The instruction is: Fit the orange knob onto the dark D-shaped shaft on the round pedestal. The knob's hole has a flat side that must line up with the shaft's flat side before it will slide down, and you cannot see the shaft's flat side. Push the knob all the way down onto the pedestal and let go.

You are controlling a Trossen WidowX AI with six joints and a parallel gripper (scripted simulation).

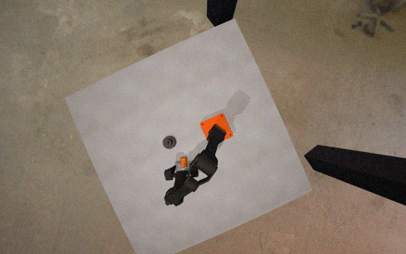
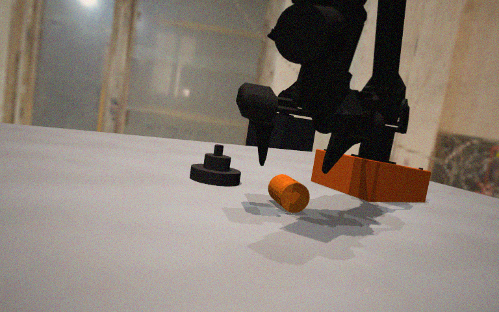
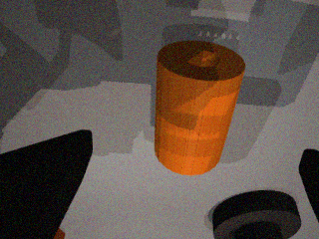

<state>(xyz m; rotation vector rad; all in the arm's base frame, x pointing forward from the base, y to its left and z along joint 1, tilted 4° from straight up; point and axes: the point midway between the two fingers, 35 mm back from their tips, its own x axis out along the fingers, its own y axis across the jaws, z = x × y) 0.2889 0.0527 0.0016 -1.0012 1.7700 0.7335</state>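
Now: the orange knob 40 mm below my gripper tip and 10 mm to the right of it. From my gripper tip the other things lie so: dark round pedestal 170 mm to the right, 30 mm below.
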